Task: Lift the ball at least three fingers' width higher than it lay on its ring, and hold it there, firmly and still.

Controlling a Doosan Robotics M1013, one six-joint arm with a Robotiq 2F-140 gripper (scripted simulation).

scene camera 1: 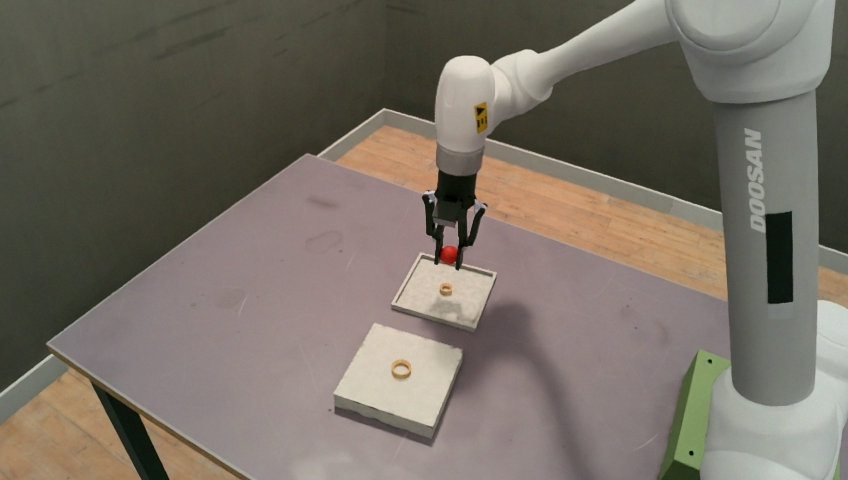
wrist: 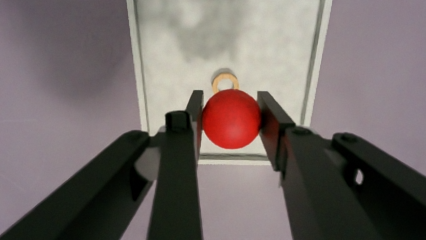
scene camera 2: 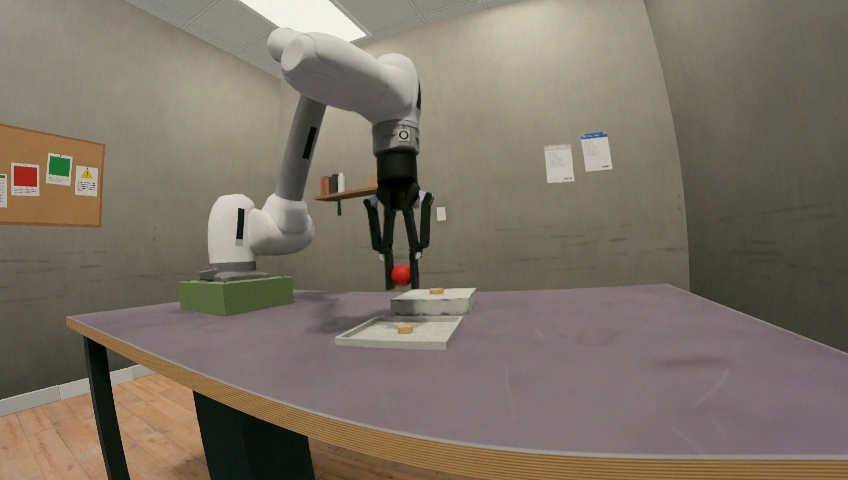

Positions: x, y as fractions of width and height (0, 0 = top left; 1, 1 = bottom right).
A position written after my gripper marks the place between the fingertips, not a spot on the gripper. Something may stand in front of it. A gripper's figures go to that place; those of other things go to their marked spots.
Labels:
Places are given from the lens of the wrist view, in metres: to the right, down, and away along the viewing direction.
my gripper (wrist: 0.54, 0.45): 0.01, -0.01, 0.17
shallow tray (wrist: 0.41, 0.23): -0.04, -0.07, 0.24
red ball (wrist: 0.54, 0.50): 0.01, 0.00, 0.13
The marked spots on the red ball and the shallow tray are 0.14 m apart.

